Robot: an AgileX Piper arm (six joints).
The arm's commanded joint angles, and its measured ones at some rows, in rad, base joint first. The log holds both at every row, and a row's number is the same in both.
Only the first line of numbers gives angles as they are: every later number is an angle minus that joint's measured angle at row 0.
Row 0, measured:
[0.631 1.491 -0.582 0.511 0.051 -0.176]
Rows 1 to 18, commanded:
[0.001 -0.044 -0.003 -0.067 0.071 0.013]
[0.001 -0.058 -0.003 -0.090 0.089 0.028]
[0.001 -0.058 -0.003 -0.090 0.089 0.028]
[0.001 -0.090 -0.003 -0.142 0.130 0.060]
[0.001 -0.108 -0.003 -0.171 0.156 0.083]
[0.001 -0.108 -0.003 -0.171 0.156 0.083]
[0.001 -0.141 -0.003 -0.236 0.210 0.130]
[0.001 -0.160 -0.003 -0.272 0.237 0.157]
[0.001 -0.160 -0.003 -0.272 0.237 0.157]
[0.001 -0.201 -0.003 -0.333 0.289 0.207]
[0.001 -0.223 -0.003 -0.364 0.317 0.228]
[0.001 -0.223 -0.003 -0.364 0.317 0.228]
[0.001 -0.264 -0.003 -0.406 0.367 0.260]
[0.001 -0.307 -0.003 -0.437 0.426 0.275]
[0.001 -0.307 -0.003 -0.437 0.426 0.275]
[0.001 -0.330 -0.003 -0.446 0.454 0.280]
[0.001 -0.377 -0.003 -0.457 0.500 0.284]
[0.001 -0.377 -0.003 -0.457 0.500 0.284]
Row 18, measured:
[0.000 -0.318 0.000 -0.426 0.418 0.265]
